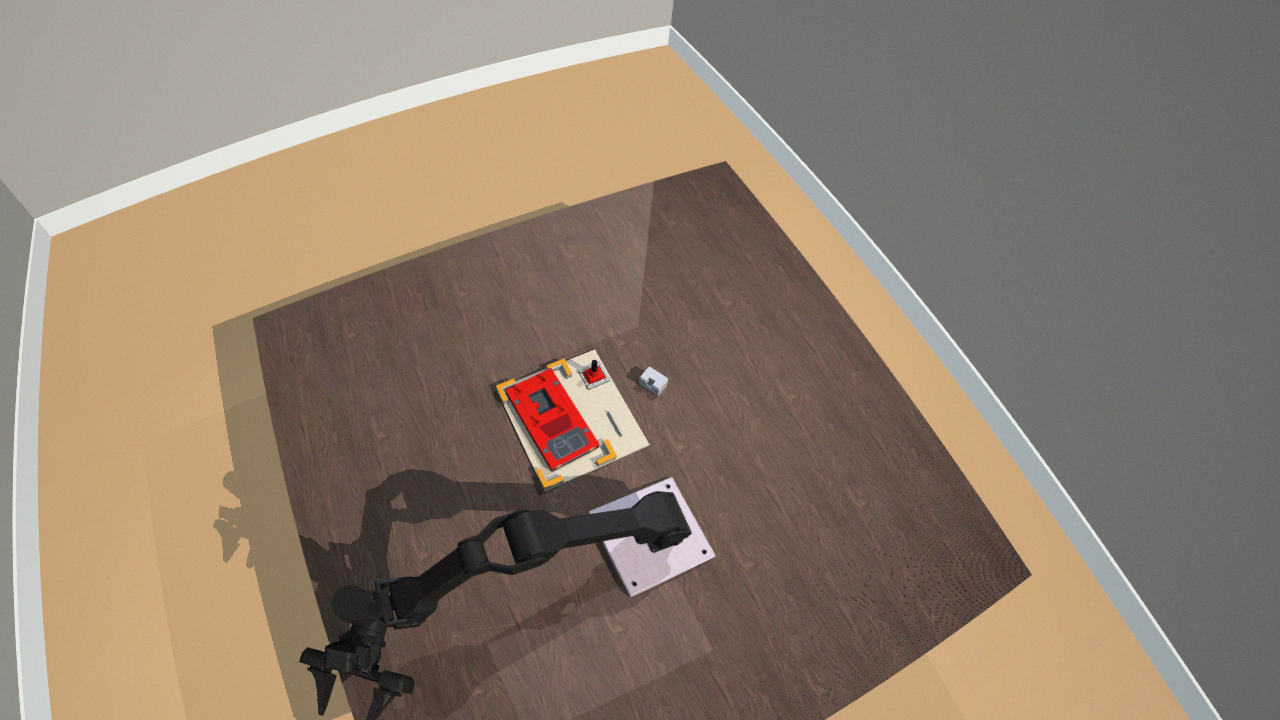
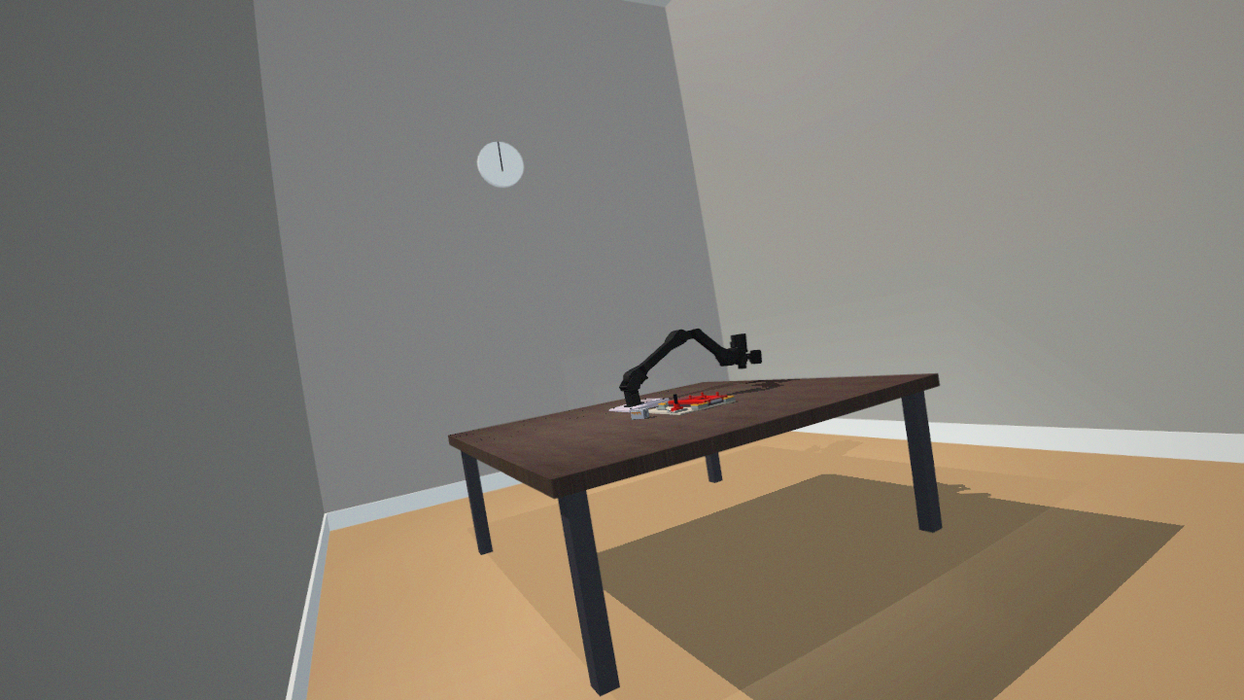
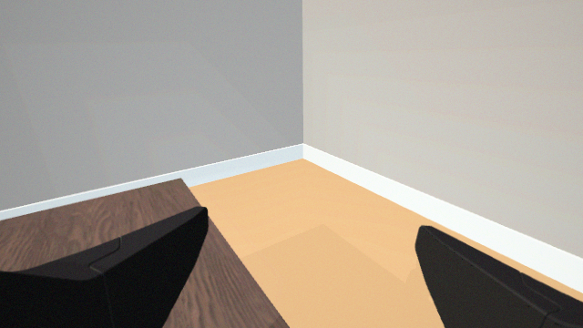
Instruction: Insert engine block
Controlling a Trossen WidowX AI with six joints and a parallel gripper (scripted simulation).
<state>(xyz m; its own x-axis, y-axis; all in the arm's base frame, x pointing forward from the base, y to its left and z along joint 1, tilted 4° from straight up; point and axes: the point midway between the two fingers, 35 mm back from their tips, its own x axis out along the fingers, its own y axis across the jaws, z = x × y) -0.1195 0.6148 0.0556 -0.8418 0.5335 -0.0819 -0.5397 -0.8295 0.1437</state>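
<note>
My gripper tip is 740 mm to the left of the engine block, 450 mm short of it and 90 mm above it. Also, from my gripper tip: dark post (640 mm to the right, 520 mm ahead, 70 mm below).
</note>
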